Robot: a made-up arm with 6 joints.
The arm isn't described. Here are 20 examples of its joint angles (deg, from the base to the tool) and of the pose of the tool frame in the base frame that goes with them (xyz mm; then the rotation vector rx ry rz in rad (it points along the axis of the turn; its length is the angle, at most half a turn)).
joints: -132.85 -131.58 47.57 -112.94 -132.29 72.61
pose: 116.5 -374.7 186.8 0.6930 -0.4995 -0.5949
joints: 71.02 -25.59 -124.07 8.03 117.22 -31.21
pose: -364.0 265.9 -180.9 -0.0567 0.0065 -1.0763
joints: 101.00 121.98 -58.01 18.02 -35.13 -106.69
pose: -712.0 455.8 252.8 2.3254 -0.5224 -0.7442
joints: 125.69 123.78 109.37 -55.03 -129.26 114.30
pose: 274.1 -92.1 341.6 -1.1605 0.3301 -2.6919
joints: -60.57 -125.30 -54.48 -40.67 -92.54 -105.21
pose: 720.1 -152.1 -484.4 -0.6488 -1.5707 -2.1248
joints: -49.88 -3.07 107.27 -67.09 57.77 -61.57
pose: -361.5 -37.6 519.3 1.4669 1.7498 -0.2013
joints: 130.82 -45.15 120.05 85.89 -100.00 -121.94
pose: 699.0 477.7 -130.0 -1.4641 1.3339 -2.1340
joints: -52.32 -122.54 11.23 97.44 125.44 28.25
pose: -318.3 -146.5 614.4 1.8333 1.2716 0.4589
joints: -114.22 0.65 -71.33 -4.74 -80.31 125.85
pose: -40.3 319.6 198.2 -0.9485 -0.5218 -0.8798
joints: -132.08 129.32 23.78 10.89 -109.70 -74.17
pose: 503.2 740.0 141.9 1.1167 -2.1402 -0.8782
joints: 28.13 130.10 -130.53 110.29 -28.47 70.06
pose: -167.1 -114.2 -362.2 1.6657 0.9316 1.5844
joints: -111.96 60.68 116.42 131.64 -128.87 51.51
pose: -500.1 -324.0 -44.1 -0.0840 1.7465 0.2484
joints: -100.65 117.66 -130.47 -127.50 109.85 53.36
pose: 188.7 -40.3 139.8 2.7028 0.5590 0.0277
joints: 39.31 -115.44 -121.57 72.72 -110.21 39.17
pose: 297.3 -527.5 375.5 -1.5118 -0.6071 0.6792
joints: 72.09 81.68 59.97 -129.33 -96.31 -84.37
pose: 468.1 -1115.9 68.0 -0.6992 -0.5363 1.2864
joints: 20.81 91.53 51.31 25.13 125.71 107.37
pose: 305.1 -97.2 185.7 -0.8736 -0.3128 2.5374
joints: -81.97 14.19 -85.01 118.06 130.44 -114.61
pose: 142.0 -495.0 -553.1 2.3091 0.7642 1.6897
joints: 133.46 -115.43 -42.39 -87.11 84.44 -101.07
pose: 434.2 508.3 523.4 0.2665 2.1427 -1.6838
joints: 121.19 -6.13 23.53 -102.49 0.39 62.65
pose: -244.0 20.3 -288.9 2.4201 1.2356 0.0931
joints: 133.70 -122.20 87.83 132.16 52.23 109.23
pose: 187.3 -38.6 514.7 -1.8678 0.3796 2.4716
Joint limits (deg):
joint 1: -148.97..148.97
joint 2: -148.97..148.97
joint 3: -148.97..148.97
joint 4: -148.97..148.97
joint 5: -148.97..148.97
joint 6: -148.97..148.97
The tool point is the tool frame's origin. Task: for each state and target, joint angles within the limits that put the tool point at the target. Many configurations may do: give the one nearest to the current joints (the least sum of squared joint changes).
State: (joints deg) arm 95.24 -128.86 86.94 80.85 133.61 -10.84
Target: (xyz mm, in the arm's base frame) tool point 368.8 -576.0 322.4
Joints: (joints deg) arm 94.95 -132.67 89.08 82.91 131.60 -12.06
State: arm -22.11 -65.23 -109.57 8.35 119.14 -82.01
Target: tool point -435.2 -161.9 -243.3
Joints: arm -17.02 -61.65 -105.93 6.17 120.54 -85.07
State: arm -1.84 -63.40 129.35 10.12 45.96 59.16
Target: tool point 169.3 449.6 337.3
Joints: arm 3.85 -75.32 127.63 31.18 28.93 18.62
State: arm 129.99 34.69 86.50 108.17 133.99 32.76
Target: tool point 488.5 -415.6 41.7
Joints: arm 142.46 30.89 88.78 123.22 139.55 17.39
